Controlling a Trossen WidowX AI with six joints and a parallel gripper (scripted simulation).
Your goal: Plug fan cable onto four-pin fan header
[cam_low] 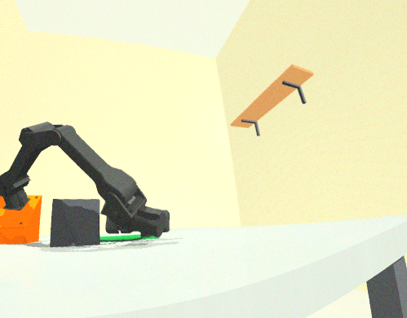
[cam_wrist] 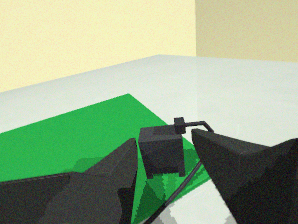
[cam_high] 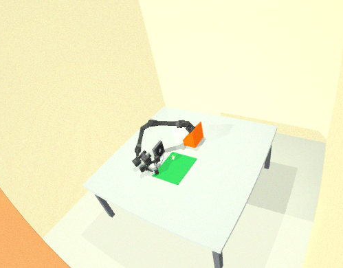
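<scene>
My gripper tip is 2 cm above the dark fan plug. From my gripper tip the other things lie so: green board (12 cm behind, 9 cm to the left, 5 cm below); white four-pin header (20 cm behind, 1 cm to the left, 4 cm below); dark square fan (18 cm behind, 11 cm to the right, 2 cm above).
</scene>
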